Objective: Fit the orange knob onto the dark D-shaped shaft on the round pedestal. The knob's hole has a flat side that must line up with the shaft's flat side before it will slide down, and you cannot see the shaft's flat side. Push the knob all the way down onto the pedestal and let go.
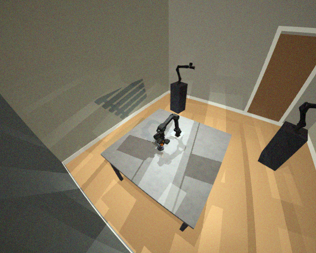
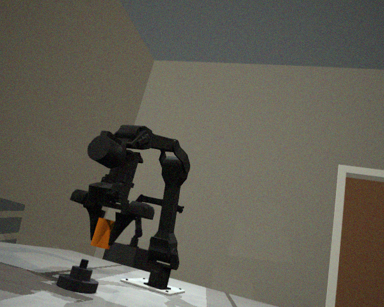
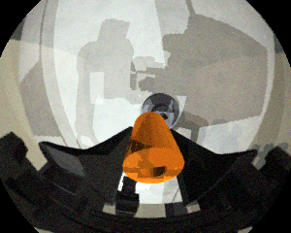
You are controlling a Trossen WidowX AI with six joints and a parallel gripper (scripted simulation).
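My gripper tip is 30 mm to the left of the round pedestal and 70 mm above it. Round my gripper tip: orange knob: 20 mm above.
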